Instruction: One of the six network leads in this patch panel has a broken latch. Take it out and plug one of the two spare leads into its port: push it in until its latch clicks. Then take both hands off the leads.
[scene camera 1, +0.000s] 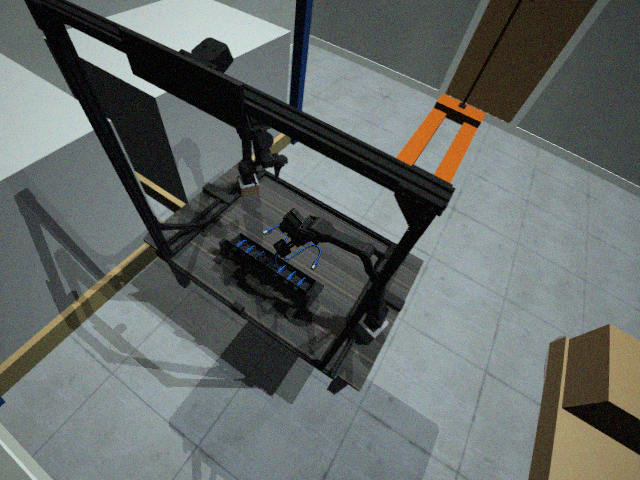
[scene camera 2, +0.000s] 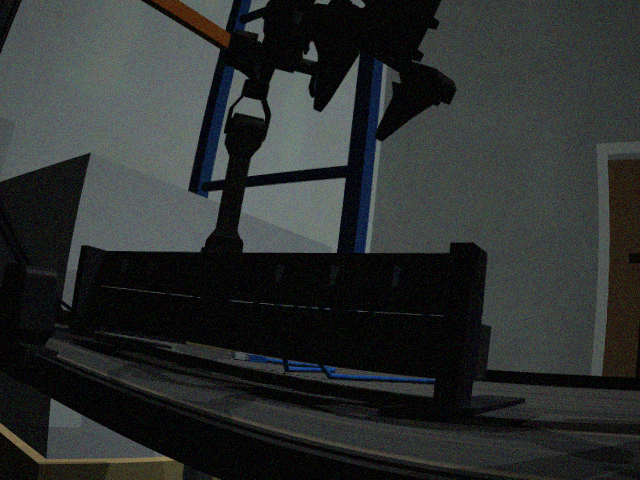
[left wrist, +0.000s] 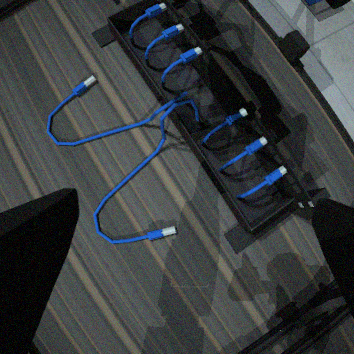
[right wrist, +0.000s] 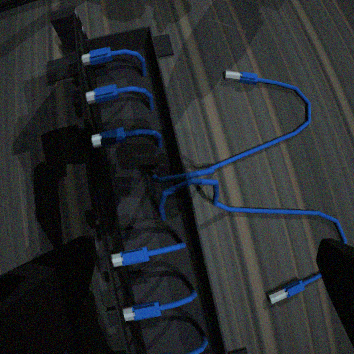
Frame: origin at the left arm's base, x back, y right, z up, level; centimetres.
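Seen in the pictures: left gripper, fingertip midpoint: (scene camera 1: 266, 183) (scene camera 2: 285, 88) (left wrist: 200, 206); right gripper, fingertip midpoint: (scene camera 1: 288, 241) (scene camera 2: 349, 125) (right wrist: 209, 250); left arm's base at its link origin: (scene camera 1: 247, 179); right arm's base at its link origin: (scene camera 1: 373, 321).
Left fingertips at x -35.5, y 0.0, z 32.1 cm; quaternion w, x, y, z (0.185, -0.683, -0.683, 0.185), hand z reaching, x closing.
Offsets run from my left fingertips to a thing's top centre. "pt": to the spot under its first point. Level surfaces: height alone.
The dark patch panel (scene camera 1: 314, 289) (scene camera 2: 268, 330) (left wrist: 215, 182) (right wrist: 200, 280) holds three blue leads at each end, with a gap between. One lead {dz -29.5, dx -15.0, dy +9.7 cm} (left wrist: 235, 117) (right wrist: 112, 136) beside the gap is shadowed; which latch is broken cannot be told. One spare lead {dz -37.8, dx +3.6, dy -1.4 cm} (scene camera 1: 267, 230) (left wrist: 162, 232) (right wrist: 242, 76) and the other {pt dz -37.9, dx -23.6, dy -16.1 cm} (scene camera 1: 313, 266) (left wrist: 82, 87) (right wrist: 287, 291) lie on the table. My right gripper (scene camera 1: 285, 233) (scene camera 2: 348, 124) (right wrist: 209, 250) is open and empty above the panel and spares; one finger covers some cable. My left gripper (scene camera 1: 268, 170) (left wrist: 200, 206) is open, empty, farther off.
A black overhead frame (scene camera 1: 320, 139) spans the wooden table {dz -39.1 cm} (scene camera 1: 343, 253). The panel's raised back wall and end posts stand up from the table. The spare cables run from the gap over the panel's front rim. Cardboard boxes (scene camera 1: 584, 366) and an orange pallet truck (scene camera 1: 452, 155) stand off the table.
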